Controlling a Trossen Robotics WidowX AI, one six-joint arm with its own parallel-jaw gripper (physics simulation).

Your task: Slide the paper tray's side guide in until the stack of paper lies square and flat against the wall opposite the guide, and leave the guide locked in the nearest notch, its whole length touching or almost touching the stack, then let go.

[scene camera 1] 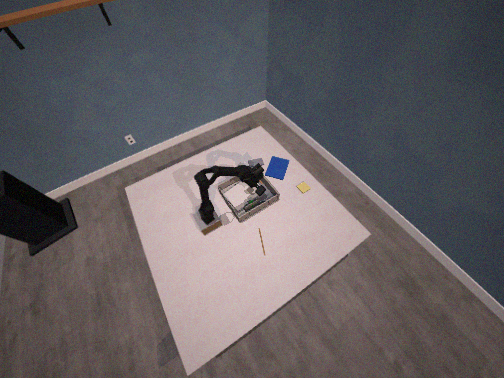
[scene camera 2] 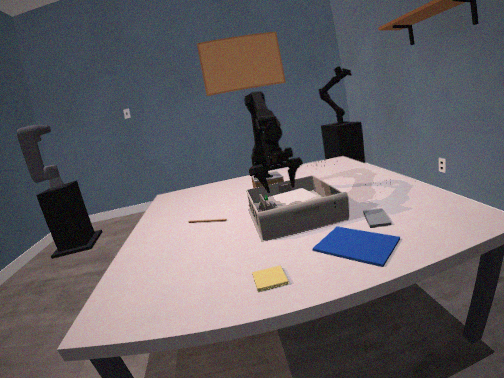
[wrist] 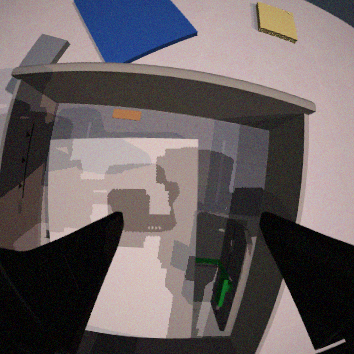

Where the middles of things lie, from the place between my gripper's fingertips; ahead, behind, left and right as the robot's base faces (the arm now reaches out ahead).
Labels:
I see the side guide [wrist: 236, 247] 80 mm behind my hand, 40 mm to the right of it and 70 mm below it. The rest, counted from my hand: white paper stack [wrist: 147, 291] 60 mm behind, 70 mm to the left, 80 mm below; small grey block [wrist: 46, 49] 210 mm ahead, 250 mm to the left, 110 mm below; blue book [scene camera 2: 372, 248] 310 mm ahead, 90 mm to the left, 110 mm below.

